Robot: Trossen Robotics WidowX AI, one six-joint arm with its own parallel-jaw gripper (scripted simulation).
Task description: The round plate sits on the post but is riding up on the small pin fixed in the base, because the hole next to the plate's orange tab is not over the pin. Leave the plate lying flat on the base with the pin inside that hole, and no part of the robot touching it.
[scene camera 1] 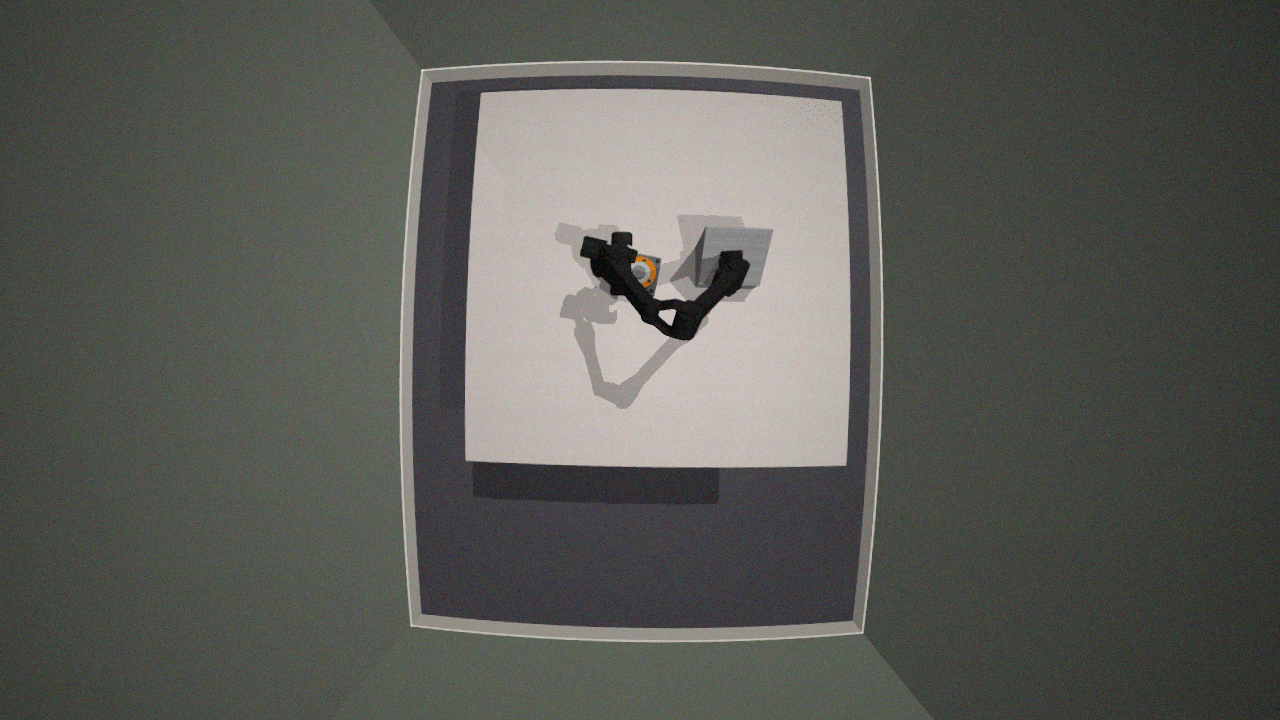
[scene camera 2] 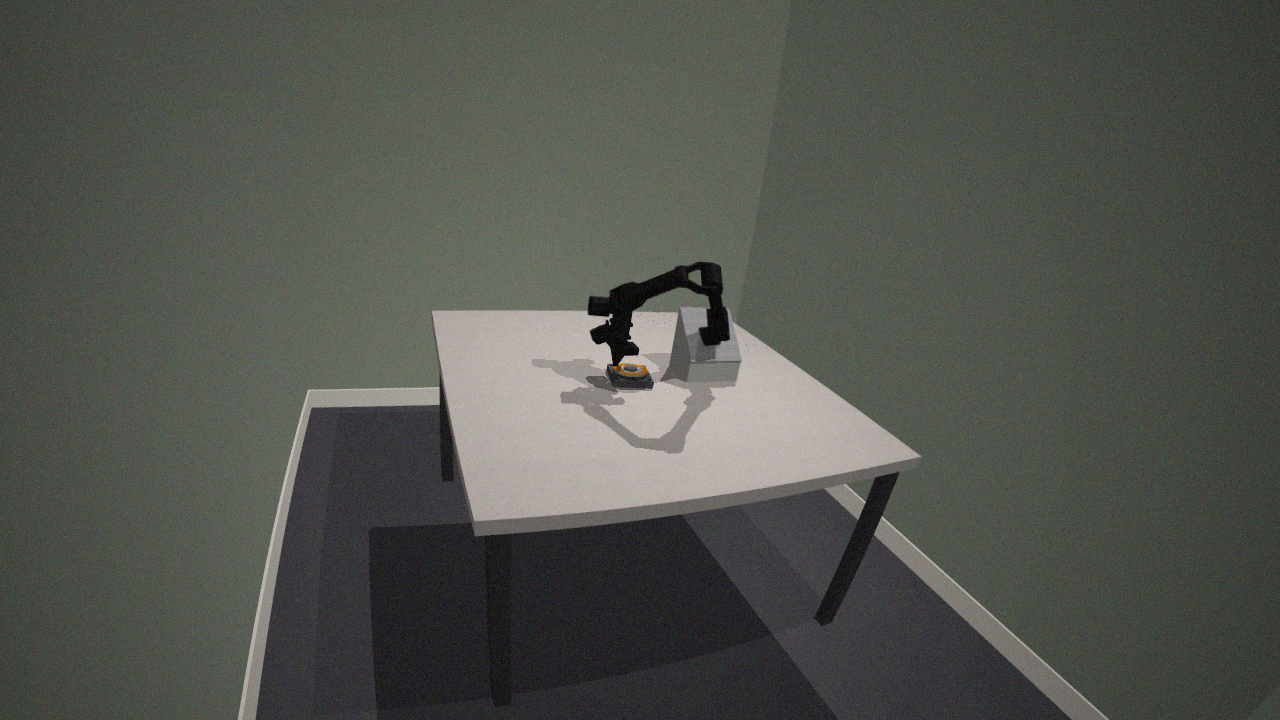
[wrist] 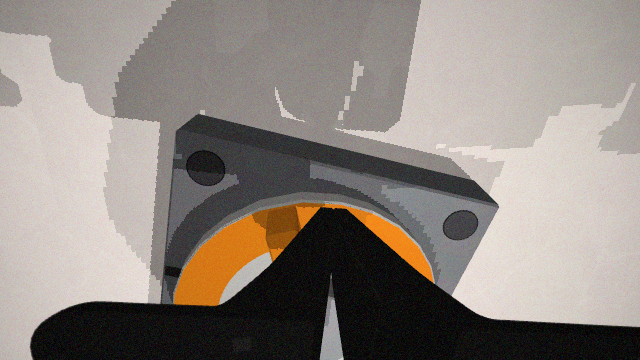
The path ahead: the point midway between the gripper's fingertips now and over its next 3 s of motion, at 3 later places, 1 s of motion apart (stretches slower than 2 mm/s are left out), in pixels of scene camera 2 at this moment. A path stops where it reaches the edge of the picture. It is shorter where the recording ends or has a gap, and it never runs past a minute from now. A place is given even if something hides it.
My gripper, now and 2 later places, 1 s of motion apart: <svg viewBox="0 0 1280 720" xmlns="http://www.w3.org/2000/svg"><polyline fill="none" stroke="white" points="615,365 623,370 631,362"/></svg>
